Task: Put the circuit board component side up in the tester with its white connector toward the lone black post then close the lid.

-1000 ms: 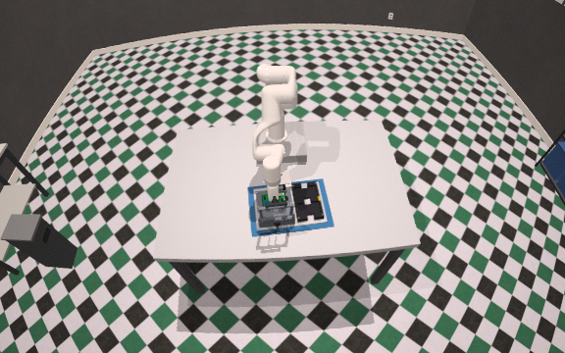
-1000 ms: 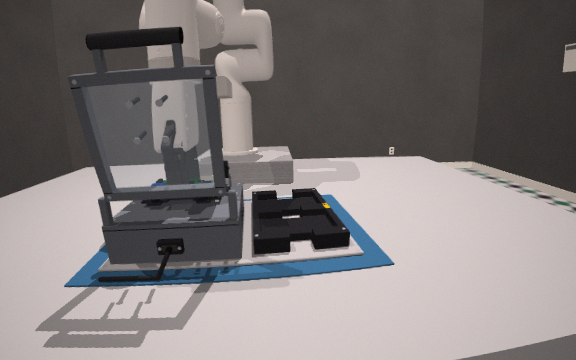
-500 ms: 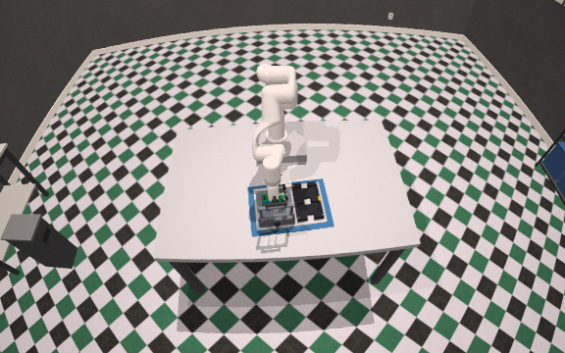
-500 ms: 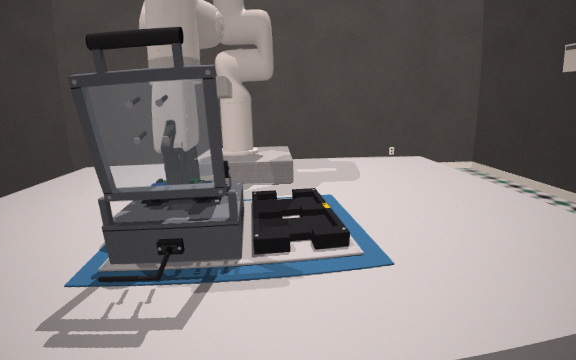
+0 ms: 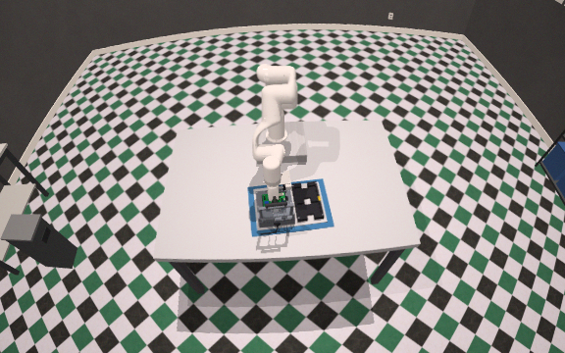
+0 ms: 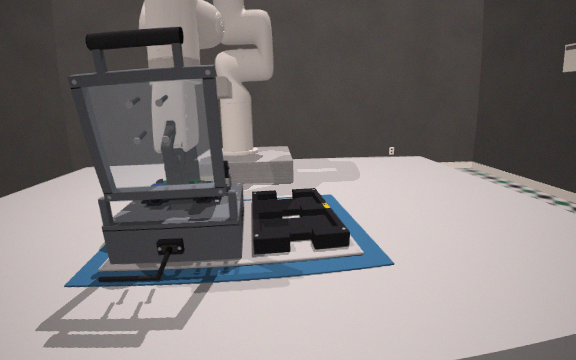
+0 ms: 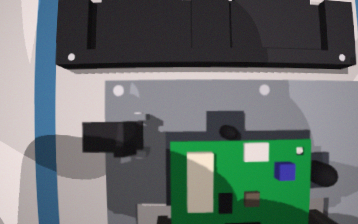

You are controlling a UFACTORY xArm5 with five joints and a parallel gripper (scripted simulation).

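The green circuit board lies right at my hand. The rest, counted from my hand: black block 70 mm behind, 50 mm to the left; clear lid 120 mm ahead, 100 mm above, 10 mm to the left; grey tester 40 mm to the left, 30 mm ahead, 30 mm above.
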